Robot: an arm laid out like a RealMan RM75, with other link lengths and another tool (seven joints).
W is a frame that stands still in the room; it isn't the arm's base.
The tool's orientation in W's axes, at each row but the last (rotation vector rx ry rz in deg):
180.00 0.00 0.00
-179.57 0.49 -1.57
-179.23 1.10 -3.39
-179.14 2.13 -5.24
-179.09 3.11 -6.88
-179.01 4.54 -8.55
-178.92 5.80 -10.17
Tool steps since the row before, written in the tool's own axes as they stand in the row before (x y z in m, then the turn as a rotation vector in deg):
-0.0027 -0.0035 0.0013 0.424 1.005 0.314
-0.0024 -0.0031 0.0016 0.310 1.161 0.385
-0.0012 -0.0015 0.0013 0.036 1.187 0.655
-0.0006 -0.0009 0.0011 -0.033 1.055 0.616
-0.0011 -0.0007 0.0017 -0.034 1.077 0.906
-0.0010 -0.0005 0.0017 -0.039 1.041 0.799
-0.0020 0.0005 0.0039 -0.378 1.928 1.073
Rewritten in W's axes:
-0.0027 0.0035 -0.0013 0.424 -1.005 -0.314
-0.0024 0.0031 -0.0016 0.310 -1.160 -0.388
-0.0011 0.0015 -0.0013 0.047 -1.179 -0.669
-0.0005 0.0009 -0.0011 -0.021 -1.046 -0.632
-0.0009 0.0008 -0.0018 -0.001 -1.064 -0.921
-0.0008 0.0006 -0.0018 -0.014 -1.029 -0.815
-0.0016 -0.0003 -0.0041 -0.376 -1.890 -1.139

